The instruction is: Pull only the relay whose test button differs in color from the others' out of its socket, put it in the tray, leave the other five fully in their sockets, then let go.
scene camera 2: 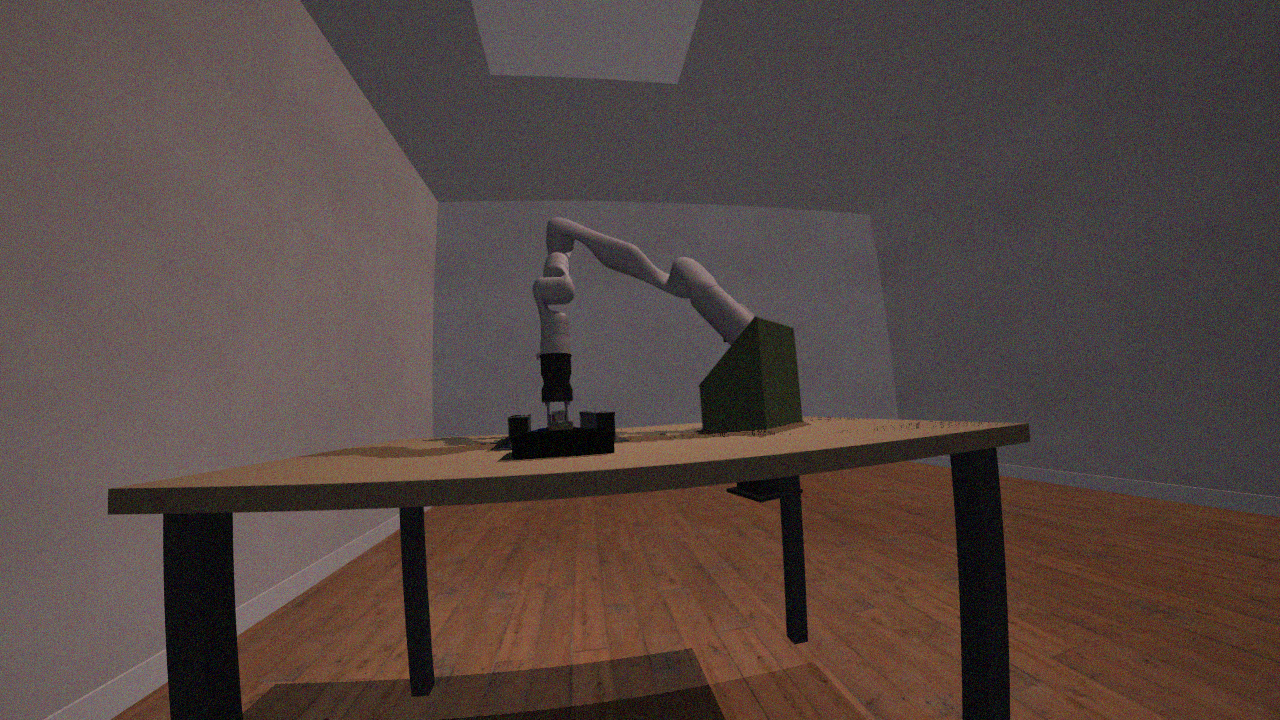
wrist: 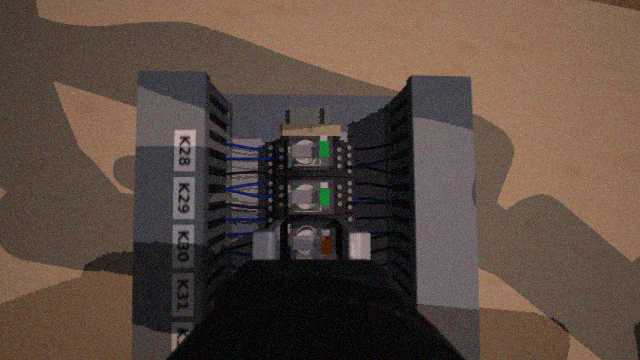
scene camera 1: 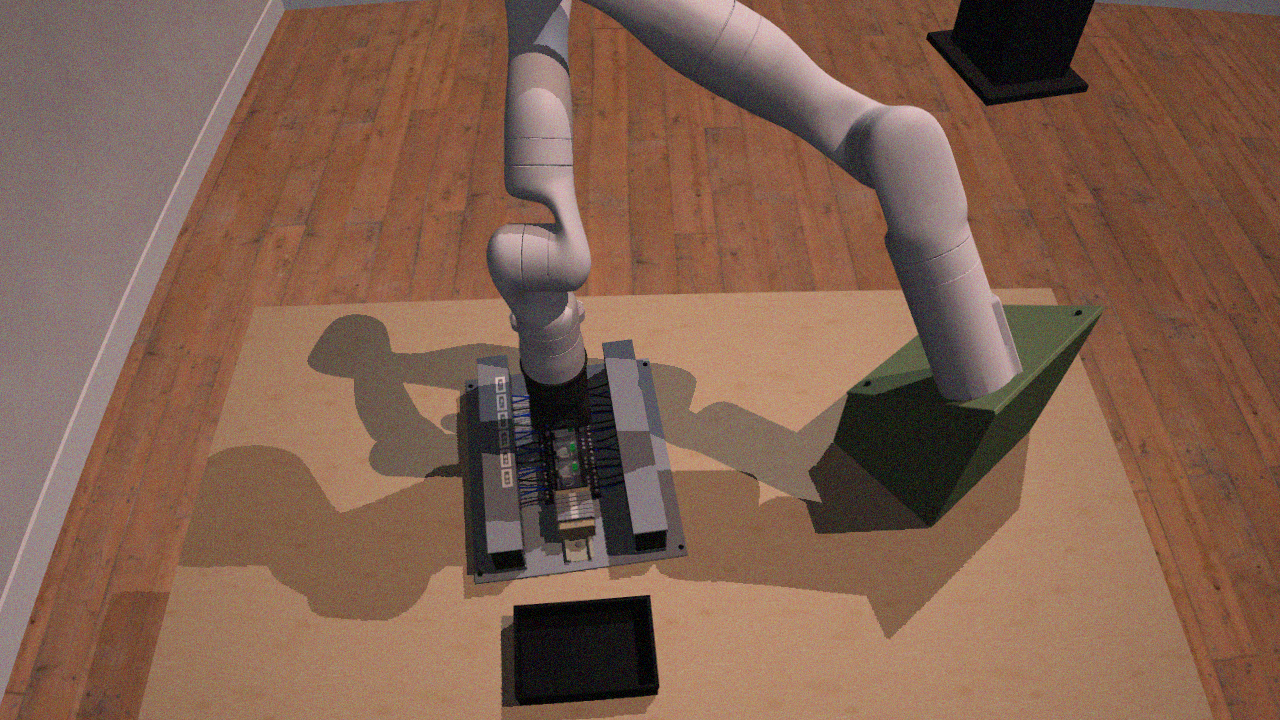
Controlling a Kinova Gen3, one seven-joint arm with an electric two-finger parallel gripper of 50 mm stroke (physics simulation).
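Seen in the pictures: gripper, fingertip midpoint: (wrist: 310, 232) (scene camera 1: 564, 427); arm's base, origin of the base link: (scene camera 2: 749, 338) (scene camera 1: 976, 378).
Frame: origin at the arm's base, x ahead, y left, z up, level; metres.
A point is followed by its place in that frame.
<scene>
The relay with the orange test button (wrist: 310, 242) {y -0.200, x 0.458, z -0.157 m} sits in the row beside label K30 in the wrist view. My gripper (wrist: 310, 232) {y -0.199, x 0.458, z -0.199 m} (scene camera 2: 556, 419) {y -0.199, x 0.458, z -0.199 m} is shut on it, one finger on each side. It appears in line with the row, at about its neighbours' height; its socket contacts are hidden. Two relays with green test buttons, the K28 relay (wrist: 311, 151) {y -0.256, x 0.450, z -0.158 m} and the K29 relay (wrist: 311, 197) {y -0.227, x 0.454, z -0.158 m}, stand in their sockets beyond it. Two green-button relays also show in scene camera 1; the others are hidden by the gripper. The black tray (scene camera 1: 586, 696) {y 0.162, x 0.515, z -0.208 m} (scene camera 2: 563, 445) {y 0.162, x 0.514, z -0.208 m} is empty, in front of the panel.
Grey wiring ducts, left (scene camera 1: 497, 483) {y -0.116, x 0.560, z -0.163 m} (wrist: 170, 200) {y -0.237, x 0.541, z -0.163 m} and right (scene camera 1: 633, 447) {y -0.121, x 0.381, z -0.163 m} (wrist: 445, 200) {y -0.214, x 0.367, z -0.163 m}, rise on both sides of the relay row, with blue and black wires between. A beige end block (scene camera 1: 575, 528) {y -0.041, x 0.478, z -0.188 m} stands at the row's near end. The green arm base (scene camera 1: 930, 447) {y 0.026, x 0.050, z -0.086 m} (scene camera 2: 751, 385) {y 0.045, x 0.042, z -0.122 m} is at the right.
</scene>
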